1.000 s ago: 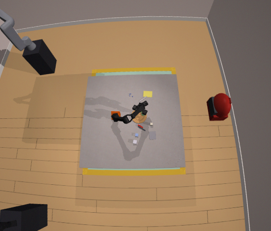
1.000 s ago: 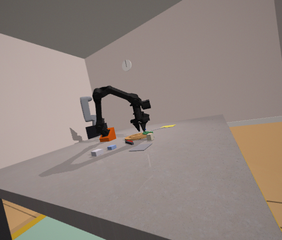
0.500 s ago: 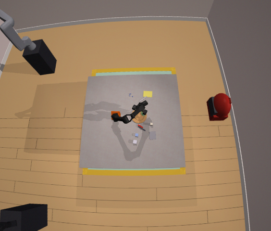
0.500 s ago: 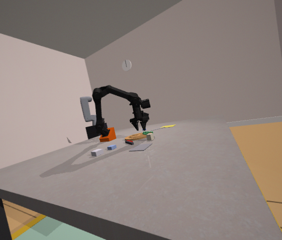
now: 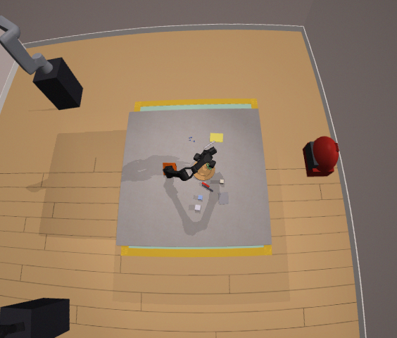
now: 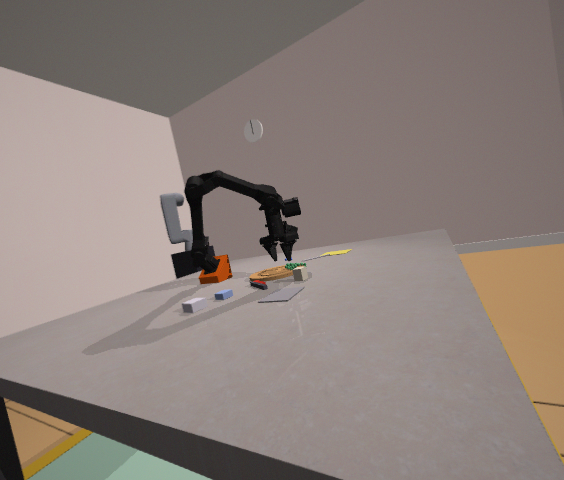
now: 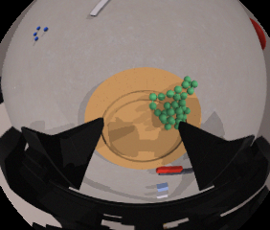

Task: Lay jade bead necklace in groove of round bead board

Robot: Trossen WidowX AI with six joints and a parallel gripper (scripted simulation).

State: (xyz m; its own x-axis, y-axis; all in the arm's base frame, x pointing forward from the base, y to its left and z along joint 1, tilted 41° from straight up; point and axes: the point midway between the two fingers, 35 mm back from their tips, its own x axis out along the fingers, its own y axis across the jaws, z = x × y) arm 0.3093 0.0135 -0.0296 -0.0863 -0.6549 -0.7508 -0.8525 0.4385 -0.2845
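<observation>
The round wooden bead board lies 4 cm to the right of my gripper tip, 3 cm below it and 1 cm behind it. The rest, counted from my gripper tip: beige cube 17 cm to the right, 13 cm ahead, 2 cm below; then red-handled tool 19 cm to the right, 3 cm below; then blue block 29 cm to the right, 6 cm behind, 3 cm below.
</observation>
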